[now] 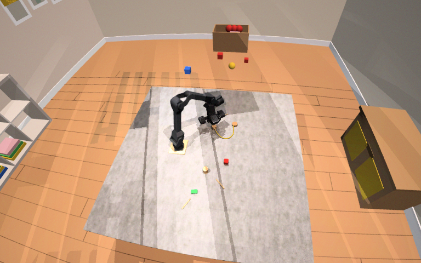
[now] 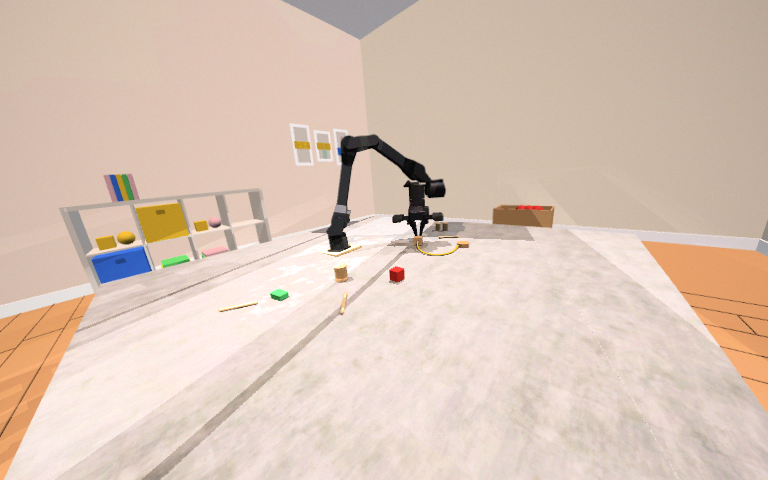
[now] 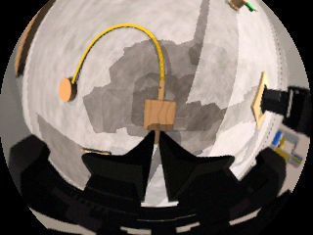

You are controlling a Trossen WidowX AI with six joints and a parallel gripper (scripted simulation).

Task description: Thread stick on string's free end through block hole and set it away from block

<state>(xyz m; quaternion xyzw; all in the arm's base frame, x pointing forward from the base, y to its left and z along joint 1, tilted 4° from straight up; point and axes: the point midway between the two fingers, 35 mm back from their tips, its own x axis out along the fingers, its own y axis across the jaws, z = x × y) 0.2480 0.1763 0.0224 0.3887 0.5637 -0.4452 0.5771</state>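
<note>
My gripper tip is 10 mm short of the small wooden block, 30 mm to the left of it and 10 mm below it. Also, from my gripper tip: round wooden button 170 mm ahead, 10 mm to the right; red cube 70 mm ahead, 320 mm to the right; loose stick 110 mm ahead, 100 mm to the left, 10 mm below.
</note>
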